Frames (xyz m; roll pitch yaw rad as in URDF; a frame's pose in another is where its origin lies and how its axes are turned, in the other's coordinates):
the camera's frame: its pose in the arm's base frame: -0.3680 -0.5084 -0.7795 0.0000 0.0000 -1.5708
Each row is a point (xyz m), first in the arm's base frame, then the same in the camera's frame.
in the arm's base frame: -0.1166 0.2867 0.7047
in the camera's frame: -0.7951 0.2514 1.4842
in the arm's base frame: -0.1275 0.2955 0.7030
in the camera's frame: -0.8039 0.2405 1.4825
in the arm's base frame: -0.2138 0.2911 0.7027
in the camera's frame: -0.7995 0.1542 1.4822
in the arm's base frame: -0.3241 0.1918 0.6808
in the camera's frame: -0.7002 0.0439 1.4603
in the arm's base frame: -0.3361 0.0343 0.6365
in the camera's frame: -0.5427 0.0319 1.4160
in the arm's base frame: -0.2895 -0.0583 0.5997
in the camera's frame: -0.4501 0.0785 1.3792
